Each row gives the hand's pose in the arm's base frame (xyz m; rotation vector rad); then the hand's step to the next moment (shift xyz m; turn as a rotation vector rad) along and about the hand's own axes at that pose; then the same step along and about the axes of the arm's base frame.
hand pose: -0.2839 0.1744 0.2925 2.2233 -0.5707 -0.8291
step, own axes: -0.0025 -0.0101 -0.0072 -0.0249 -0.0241 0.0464
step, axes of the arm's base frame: 0.0048 0.0115 -0.0023 -0.0460 0.0101 -0.0337
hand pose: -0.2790 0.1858 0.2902 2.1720 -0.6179 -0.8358
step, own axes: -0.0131 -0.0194 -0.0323 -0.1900 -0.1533 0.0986
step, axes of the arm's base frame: 0.0176 0.0350 0.0074 -0.1728 0.1728 -0.0979
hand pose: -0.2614 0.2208 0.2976 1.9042 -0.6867 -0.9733
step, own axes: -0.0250 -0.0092 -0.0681 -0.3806 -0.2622 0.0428
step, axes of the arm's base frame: 0.0441 0.0537 0.0227 -0.2206 0.3940 -0.1072
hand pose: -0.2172 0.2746 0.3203 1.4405 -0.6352 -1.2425
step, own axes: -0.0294 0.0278 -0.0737 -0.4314 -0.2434 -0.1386
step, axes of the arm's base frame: 0.0652 0.0457 0.0269 -0.0652 0.5013 -0.0948
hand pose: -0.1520 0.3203 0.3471 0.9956 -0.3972 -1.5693
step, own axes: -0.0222 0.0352 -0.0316 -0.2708 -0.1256 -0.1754
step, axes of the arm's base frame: 0.0459 0.0196 0.0155 0.0445 0.3311 -0.0910
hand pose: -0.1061 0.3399 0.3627 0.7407 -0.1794 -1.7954
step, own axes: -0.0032 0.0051 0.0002 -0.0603 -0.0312 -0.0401
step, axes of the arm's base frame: 0.0046 0.0010 0.0038 0.0079 0.0751 -0.0226
